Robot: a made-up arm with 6 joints.
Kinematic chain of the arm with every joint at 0, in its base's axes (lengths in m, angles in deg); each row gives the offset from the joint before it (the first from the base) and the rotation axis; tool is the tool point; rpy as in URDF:
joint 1: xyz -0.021 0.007 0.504 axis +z
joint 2: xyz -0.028 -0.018 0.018 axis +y
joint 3: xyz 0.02 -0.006 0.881 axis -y
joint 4: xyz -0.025 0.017 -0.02 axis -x
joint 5: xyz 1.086 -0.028 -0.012 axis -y
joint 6: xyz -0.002 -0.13 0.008 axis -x
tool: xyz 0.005 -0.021 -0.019 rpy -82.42 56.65 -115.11
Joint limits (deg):
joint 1: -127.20..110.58
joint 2: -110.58..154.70
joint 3: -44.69..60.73
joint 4: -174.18..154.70
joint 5: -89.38..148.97
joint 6: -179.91..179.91
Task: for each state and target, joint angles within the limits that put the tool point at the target. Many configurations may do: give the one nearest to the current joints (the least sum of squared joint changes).
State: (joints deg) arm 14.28 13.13 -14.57 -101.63 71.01 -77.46
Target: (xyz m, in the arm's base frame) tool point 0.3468 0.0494 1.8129
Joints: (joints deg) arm 2.56 -37.74 3.02 -97.48 71.44 -78.74
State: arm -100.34 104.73 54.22 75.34 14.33 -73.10
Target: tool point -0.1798 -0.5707 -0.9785
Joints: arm -98.15 118.38 14.75 73.50 13.61 -74.23
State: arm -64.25 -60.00 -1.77 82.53 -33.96 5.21
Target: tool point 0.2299 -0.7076 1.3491
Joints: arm -66.32 -20.27 -28.93 80.65 -33.69 5.05
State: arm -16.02 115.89 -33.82 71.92 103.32 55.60
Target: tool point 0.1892 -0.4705 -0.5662
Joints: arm -54.21 94.52 -21.59 60.76 104.27 56.10
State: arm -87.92 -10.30 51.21 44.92 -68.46 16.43
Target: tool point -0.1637 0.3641 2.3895
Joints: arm -90.51 -25.29 57.61 46.19 -68.53 16.25
